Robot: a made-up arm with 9 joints.
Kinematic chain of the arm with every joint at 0, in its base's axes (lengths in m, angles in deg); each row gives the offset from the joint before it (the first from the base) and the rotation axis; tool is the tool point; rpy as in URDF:
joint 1: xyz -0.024 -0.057 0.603 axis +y
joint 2: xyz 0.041 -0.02 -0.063 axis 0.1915 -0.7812 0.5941
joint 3: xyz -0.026 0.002 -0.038 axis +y
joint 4: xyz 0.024 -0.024 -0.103 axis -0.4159 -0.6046 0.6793
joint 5: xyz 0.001 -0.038 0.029 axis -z
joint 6: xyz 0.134 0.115 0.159 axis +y
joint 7: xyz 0 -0.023 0.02 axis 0.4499 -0.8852 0.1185
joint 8: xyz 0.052 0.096 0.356 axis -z
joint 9: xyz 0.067 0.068 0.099 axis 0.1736 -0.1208 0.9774
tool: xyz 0.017 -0.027 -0.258 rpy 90 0 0
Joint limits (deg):
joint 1: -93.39..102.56
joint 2: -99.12..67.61
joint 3: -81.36..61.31
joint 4: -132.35..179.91
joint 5: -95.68..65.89
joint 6: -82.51..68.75
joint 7: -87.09..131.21
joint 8: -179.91..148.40
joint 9: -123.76..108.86
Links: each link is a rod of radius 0.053 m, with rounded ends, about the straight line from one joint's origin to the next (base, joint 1, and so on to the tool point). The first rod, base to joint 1, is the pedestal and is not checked.
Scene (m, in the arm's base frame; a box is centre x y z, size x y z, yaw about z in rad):
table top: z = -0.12
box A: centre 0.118 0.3 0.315 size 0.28 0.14 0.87 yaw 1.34
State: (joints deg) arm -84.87 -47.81 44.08 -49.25 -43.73 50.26 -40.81 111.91 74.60
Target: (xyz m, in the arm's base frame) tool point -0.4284 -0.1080 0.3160
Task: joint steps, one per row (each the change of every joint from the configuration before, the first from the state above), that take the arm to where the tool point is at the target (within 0.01 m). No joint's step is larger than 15 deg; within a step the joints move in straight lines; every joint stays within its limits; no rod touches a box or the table.
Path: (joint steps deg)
1: 13.97 1.37 -3.86 -4.88 -1.05 -14.06 3.67 -3.33 0.68
2: 13.97 1.37 -3.87 -4.87 -1.05 -14.07 3.66 -3.33 0.67
3: 13.97 1.37 -3.86 -4.88 -1.05 -14.06 3.67 -3.34 0.68
4: 13.97 1.37 -3.87 -4.87 -1.06 -14.07 3.67 -3.33 0.68
5: 13.97 1.37 -3.86 -4.88 -1.05 -14.06 3.66 -3.33 0.68
6: -3.97 -6.76 7.31 -0.33 9.65 12.97 -1.96 5.74 -1.32
7: -3.97 -6.76 7.31 -0.33 9.64 12.97 -1.95 5.74 -1.31
8: -3.97 -6.76 7.31 -0.33 9.65 12.97 -1.96 5.74 -1.31
9: -3.97 -6.76 7.31 -0.33 9.65 12.98 -1.96 5.74 -1.32
10: -3.97 -6.76 7.31 -0.32 9.64 12.97 -1.96 5.74 -1.31

